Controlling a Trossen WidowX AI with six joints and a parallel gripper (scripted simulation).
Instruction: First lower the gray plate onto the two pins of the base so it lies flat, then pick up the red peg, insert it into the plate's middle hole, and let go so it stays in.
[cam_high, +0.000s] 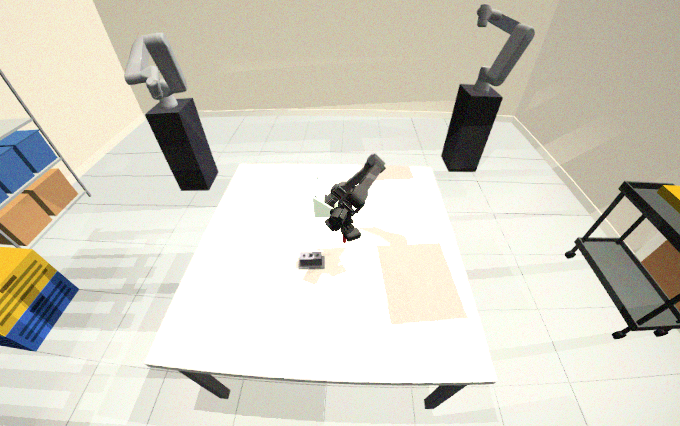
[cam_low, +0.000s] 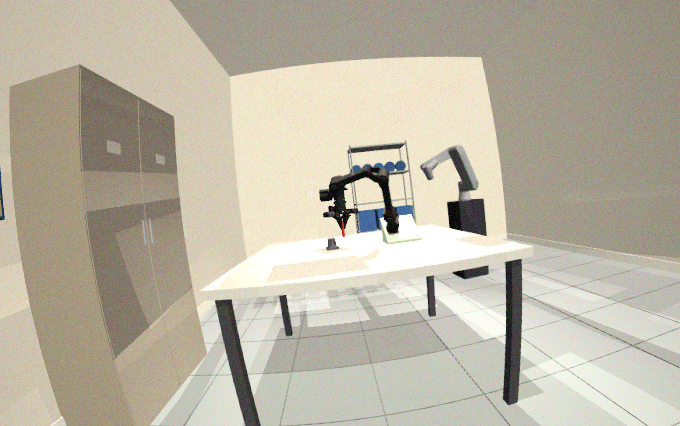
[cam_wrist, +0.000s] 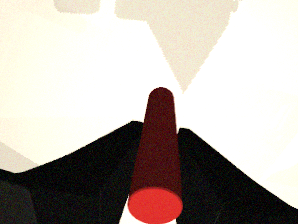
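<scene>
The gray plate is 60 mm ahead of my gripper tip, 150 mm to the right of it and 70 mm below it. The rest, counted from my gripper tip: red peg: right at my gripper tip; then dark base: 60 mm ahead, 150 mm to the right, 110 mm below.
</scene>
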